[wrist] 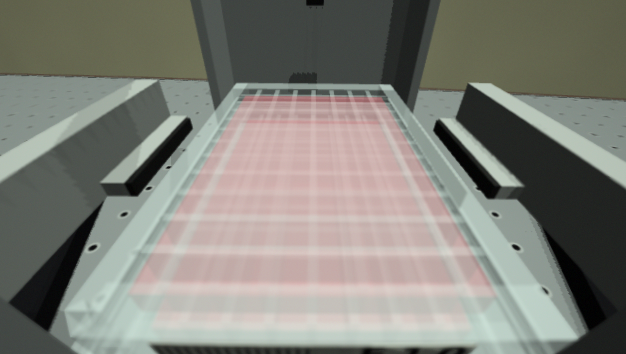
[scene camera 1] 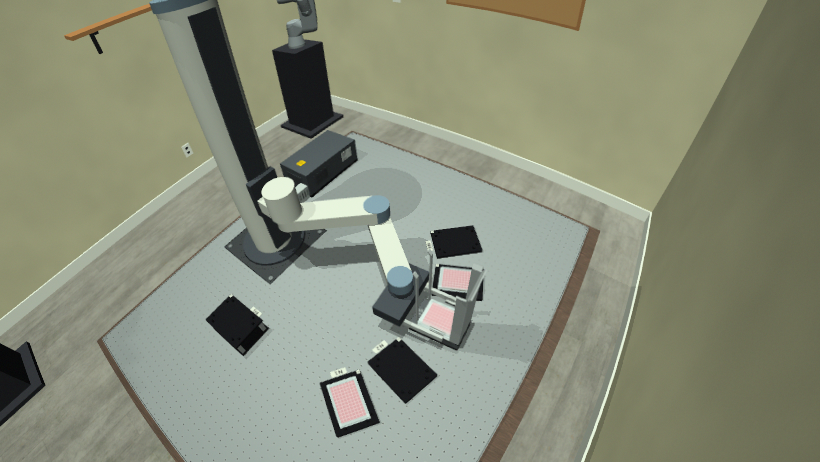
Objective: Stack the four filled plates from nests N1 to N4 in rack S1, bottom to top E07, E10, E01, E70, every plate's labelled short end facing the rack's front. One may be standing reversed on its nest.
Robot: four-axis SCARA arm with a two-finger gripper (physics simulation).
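Places are measured from the arm's base along level axes (x up, y ahead, z left), in centimetres.
Pixels of known places: gripper, fingertip midpoint: [wrist: 313, 105] [scene camera 1: 452, 320]; arm's base at its link origin: [scene camera 1: 274, 241].
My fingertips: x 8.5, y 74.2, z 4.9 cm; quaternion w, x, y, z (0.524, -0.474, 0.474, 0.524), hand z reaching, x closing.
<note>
Ahead of a thing's pixels: the offset from my fingertips to its top centre. "spot": to the spot under its first point.
A clear plate with pink wells @[dy -2.5, dx -0.3, dz -0.3 cm] [scene camera 1: 438, 316] [wrist: 313, 200] lies level in rack S1 @[dy -3.2, dx +22.0, dz -0.4 cm] [scene camera 1: 463, 321] [wrist: 310, 40]. Its near short end carries a label, cut off at the bottom of the wrist view; the tops of the characters look like E10. Whether another plate lies under it is hard to tell. My gripper [scene camera 1: 433, 314] [wrist: 313, 105] is open, with a pad on each long side of the plate and a gap on both sides. A filled plate @[dy -11.3, dx -4.6, dz -34.5 cm] [scene camera 1: 348, 401] sits on nest N1 @[spot: dy -3.7, dx -5.4, dz -34.4 cm] [scene camera 1: 371, 417]. Another filled plate @[dy -6.8, dx -4.6, dz +16.7 cm] [scene camera 1: 456, 278] sits on a nest behind the rack. Their labels are unreadable.
Nest N2 @[dy -5.1, dx -5.0, dz -18.0 cm] [scene camera 1: 402, 370] is bare, between N1 and the rack. A bare black nest @[dy -16.1, dx -5.0, dz +31.4 cm] [scene camera 1: 456, 241] stands farther back, and a taller black stand [scene camera 1: 234, 322] is at the left. Two thin rack posts @[spot: dy -8.6, dx +13.1, dz -5.1 cm] [scene camera 1: 416, 295] rise beside my gripper's housing. A grey controller box @[spot: dy -80.4, dx +4.3, dz +30.6 cm] [scene camera 1: 319, 160] is behind the arm.
</note>
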